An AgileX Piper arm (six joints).
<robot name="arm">
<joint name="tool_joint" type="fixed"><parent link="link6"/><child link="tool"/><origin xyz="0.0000 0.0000 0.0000" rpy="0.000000 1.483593 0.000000"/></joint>
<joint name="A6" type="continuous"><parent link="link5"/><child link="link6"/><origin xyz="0.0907 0.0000 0.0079" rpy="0.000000 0.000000 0.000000"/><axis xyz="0.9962 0 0.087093"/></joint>
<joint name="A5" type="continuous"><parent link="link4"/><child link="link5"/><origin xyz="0.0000 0.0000 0.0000" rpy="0.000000 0.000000 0.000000"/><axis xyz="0 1 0"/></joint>
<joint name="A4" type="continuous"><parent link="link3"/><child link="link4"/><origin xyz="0.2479 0.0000 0.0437" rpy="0.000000 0.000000 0.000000"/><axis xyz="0.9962 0 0.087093"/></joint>
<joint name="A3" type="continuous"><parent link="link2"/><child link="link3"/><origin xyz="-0.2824 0.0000 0.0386" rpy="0.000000 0.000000 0.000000"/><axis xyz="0 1 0"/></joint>
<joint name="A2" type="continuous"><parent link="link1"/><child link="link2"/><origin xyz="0.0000 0.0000 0.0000" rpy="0.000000 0.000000 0.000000"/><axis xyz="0 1 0"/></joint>
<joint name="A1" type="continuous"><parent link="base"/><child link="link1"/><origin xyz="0.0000 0.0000 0.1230" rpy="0.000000 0.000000 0.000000"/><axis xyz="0 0 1"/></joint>
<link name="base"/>
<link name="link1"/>
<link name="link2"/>
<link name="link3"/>
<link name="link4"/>
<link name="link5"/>
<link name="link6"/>
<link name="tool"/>
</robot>
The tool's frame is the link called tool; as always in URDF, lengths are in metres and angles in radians. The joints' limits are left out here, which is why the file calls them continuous.
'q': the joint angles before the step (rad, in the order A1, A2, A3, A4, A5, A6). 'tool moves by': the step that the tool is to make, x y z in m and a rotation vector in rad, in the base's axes. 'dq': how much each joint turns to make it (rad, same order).
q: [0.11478, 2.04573, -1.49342, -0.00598, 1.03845, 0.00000]
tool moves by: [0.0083, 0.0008, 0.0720, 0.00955, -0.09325, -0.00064]
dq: [-0.00010, -0.06631, -0.18346, -0.00089, 0.15604, -0.00011]
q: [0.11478, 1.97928, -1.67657, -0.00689, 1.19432, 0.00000]
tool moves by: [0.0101, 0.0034, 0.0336, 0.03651, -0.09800, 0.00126]
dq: [-0.00008, -0.00277, -0.12169, 0.02645, 0.02295, -0.00535]
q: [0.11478, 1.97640, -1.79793, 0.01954, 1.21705, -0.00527]
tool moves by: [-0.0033, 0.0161, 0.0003, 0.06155, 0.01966, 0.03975]
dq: [0.02480, -0.00008, -0.00096, 0.06913, 0.01384, -0.02120]
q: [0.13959, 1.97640, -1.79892, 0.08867, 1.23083, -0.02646]
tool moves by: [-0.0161, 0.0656, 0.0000, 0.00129, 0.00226, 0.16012]
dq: [0.16021, -0.00008, 0.00001, 0.00171, 0.00199, 0.00012]
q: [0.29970, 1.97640, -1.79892, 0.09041, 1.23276, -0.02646]
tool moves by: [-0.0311, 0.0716, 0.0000, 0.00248, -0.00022, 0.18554]
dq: [0.18518, -0.00004, 0.00023, 0.00240, -0.00129, -0.00071]
